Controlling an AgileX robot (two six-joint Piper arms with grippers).
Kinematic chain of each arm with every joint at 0, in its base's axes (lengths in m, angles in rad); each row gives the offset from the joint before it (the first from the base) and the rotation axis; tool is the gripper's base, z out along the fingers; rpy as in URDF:
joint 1: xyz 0 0 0.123 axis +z
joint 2: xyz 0 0 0 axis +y
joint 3: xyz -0.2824 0 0.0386 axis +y
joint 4: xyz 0.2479 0 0.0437 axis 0.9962 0 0.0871
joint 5: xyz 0 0 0 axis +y
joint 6: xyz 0.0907 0 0.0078 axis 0.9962 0 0.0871
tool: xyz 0 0 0 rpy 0 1.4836 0
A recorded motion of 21 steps. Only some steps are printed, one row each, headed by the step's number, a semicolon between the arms.
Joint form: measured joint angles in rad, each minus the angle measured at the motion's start. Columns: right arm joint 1, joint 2, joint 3, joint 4, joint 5, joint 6; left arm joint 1, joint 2, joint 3, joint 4, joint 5, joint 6.
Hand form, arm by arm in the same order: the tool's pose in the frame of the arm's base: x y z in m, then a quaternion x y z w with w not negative. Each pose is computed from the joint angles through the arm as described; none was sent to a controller.
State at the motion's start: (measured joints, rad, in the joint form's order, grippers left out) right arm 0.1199 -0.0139 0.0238 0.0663 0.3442 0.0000; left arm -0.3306 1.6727 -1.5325 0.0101 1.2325 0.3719
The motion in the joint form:
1: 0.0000 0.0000 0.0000 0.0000 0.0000 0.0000; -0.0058 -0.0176 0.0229 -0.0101 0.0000 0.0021
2: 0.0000 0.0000 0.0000 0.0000 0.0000 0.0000; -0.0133 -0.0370 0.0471 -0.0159 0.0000 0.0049
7: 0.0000 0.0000 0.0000 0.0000 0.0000 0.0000; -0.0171 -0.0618 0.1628 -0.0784 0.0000 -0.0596
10: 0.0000 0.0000 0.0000 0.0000 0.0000 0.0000; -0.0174 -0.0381 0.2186 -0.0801 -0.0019 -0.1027
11: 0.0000 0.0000 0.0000 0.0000 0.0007 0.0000; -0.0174 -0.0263 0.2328 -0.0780 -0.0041 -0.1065
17: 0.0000 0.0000 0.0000 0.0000 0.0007 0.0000; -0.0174 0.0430 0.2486 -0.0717 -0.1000 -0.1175
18: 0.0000 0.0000 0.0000 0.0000 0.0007 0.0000; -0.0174 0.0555 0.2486 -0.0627 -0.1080 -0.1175
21: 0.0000 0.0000 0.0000 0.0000 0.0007 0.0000; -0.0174 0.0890 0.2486 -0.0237 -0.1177 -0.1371
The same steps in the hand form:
1: 0.0526 0.0084 0.1748 -0.02962 0.79412 0.06410 0.60365; 0.3199 -0.1119 0.3209 0.34438 0.92840 0.00263 0.13952
2: 0.0526 0.0084 0.1748 -0.02962 0.79412 0.06410 0.60365; 0.3134 -0.1128 0.3207 0.34873 0.92713 -0.00058 0.13719
7: 0.0526 0.0084 0.1748 -0.02962 0.79412 0.06410 0.60365; 0.2966 -0.1137 0.2975 0.31461 0.94418 -0.03473 0.09136
10: 0.0526 0.0084 0.1748 -0.02962 0.79412 0.06410 0.60365; 0.2942 -0.1131 0.2754 0.29367 0.95383 -0.03563 0.05193
11: 0.0525 0.0084 0.1748 -0.02964 0.79433 0.06409 0.60337; 0.2944 -0.1130 0.2680 0.29189 0.95501 -0.03410 0.04004
17: 0.0525 0.0084 0.1748 -0.02964 0.79433 0.06409 0.60337; 0.3093 -0.1176 0.2423 0.28498 0.95697 -0.03062 0.04542
18: 0.0525 0.0084 0.1748 -0.02964 0.79433 0.06409 0.60337; 0.3116 -0.1176 0.2382 0.28645 0.95675 -0.02626 0.04339
21: 0.0525 0.0084 0.1748 -0.02964 0.79433 0.06409 0.60337; 0.3169 -0.1162 0.2269 0.28446 0.95811 -0.00804 0.03229

